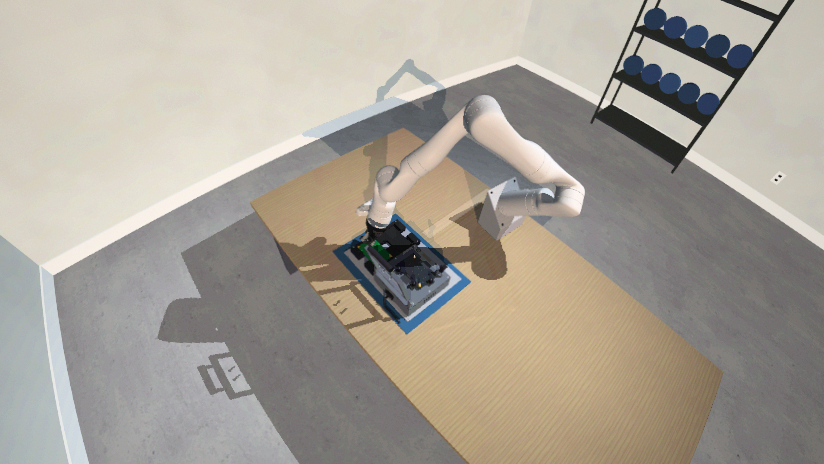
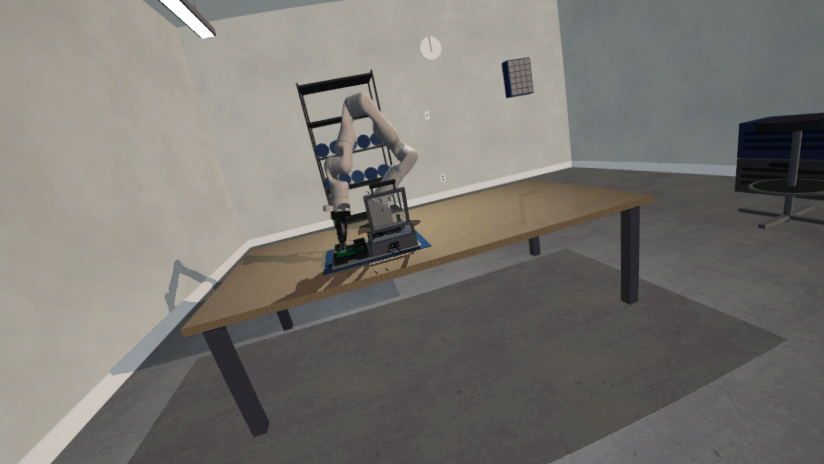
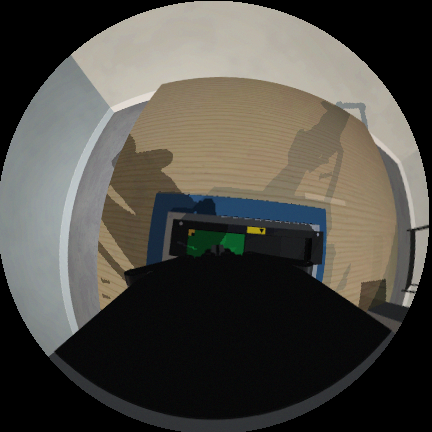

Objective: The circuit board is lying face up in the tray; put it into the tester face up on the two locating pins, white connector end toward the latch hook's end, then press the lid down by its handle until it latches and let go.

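Pixels of known places: gripper, between the fingertips: (image 1: 370, 244) (image 2: 342, 251) (image 3: 217, 252); arm's base, origin of its link: (image 1: 507, 204).
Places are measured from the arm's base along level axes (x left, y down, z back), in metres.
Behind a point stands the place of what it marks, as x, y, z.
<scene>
The green circuit board (image 3: 233, 241) {-0.267, 0.094, -0.438} (image 1: 377, 249) {-0.225, 0.095, -0.451} (image 2: 345, 251) {-0.244, 0.093, -0.446} lies face up in the black tray (image 3: 282, 243) {-0.265, 0.104, -0.368}. A yellow label (image 3: 255, 230) {-0.282, 0.093, -0.410} sits on the tray's far rim. My gripper (image 3: 217, 252) {-0.254, 0.086, -0.458} (image 1: 375, 232) {-0.254, 0.086, -0.458} (image 2: 340, 237) {-0.254, 0.086, -0.458} is shut with nothing between its fingers. It points straight down with its tips at the board's top face. The grey tester (image 1: 417, 288) {-0.006, 0.061, -0.478} (image 2: 397, 239) {-0.047, 0.074, -0.544} stands right beside the tray, and its lid (image 2: 378, 214) {-0.097, -0.040, -0.558} is raised upright. The locating pins and the latch hook are too small to make out.
Tray and tester rest on a blue mat (image 1: 412, 323) {0.053, 0.119, -0.554} (image 2: 425, 243) {0.057, 0.119, -0.550} (image 3: 241, 207) {-0.318, 0.120, -0.425} near one edge of the wooden table (image 1: 547, 357) {0.446, 0.121, -0.336} (image 2: 518, 213) {0.508, 0.122, -0.513}. The arm's grey base block (image 1: 498, 213) {0.001, 0.011, -0.056} stands behind the mat. A black shelf rack (image 1: 639, 133) (image 2: 334, 84) stands by the wall.
</scene>
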